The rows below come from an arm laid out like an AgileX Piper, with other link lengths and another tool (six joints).
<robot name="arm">
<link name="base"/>
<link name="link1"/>
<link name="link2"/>
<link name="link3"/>
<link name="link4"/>
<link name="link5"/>
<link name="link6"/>
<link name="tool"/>
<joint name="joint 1" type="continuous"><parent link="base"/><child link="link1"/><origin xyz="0 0 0.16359"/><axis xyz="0 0 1"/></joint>
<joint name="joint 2" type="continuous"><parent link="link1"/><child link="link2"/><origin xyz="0 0 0"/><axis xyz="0 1 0"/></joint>
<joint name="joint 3" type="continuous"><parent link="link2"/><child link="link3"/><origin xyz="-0.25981 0 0.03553"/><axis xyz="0 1 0"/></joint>
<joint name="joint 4" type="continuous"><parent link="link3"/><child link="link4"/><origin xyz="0.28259 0 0.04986"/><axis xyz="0.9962 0 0.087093"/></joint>
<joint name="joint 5" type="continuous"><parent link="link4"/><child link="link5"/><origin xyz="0 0 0"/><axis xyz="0 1 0"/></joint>
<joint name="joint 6" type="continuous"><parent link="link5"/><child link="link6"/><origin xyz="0.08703 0 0.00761"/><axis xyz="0.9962 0 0.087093"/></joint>
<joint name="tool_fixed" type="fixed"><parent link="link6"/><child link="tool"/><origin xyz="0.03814 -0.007 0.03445" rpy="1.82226 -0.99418 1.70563"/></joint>
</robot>
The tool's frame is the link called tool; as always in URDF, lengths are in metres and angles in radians. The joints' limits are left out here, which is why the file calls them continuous.
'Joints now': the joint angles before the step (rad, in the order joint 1, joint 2, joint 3, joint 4, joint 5, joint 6). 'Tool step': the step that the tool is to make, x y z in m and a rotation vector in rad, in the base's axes. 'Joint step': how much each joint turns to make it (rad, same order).
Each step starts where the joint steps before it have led.
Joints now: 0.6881, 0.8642, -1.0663, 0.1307, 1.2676, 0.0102
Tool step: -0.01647, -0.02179, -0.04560, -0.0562, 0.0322, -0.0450
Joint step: 0.0000, -0.1327, 0.2033, -0.0453, -0.0140, 0.0384
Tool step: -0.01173, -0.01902, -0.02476, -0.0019, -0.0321, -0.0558
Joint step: 0.0000, -0.1290, 0.1419, -0.0498, -0.0394, 0.0505
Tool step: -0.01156, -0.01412, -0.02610, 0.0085, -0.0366, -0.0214
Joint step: 0.0000, -0.1318, 0.1406, -0.0272, -0.0429, 0.0179
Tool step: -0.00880, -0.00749, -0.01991, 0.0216, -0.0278, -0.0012
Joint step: 0.0001, -0.1057, 0.1051, -0.0016, -0.0345, 0.0009
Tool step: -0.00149, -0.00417, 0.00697, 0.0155, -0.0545, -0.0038
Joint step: -0.0001, -0.0393, 0.0008, -0.0224, -0.0134, -0.0013
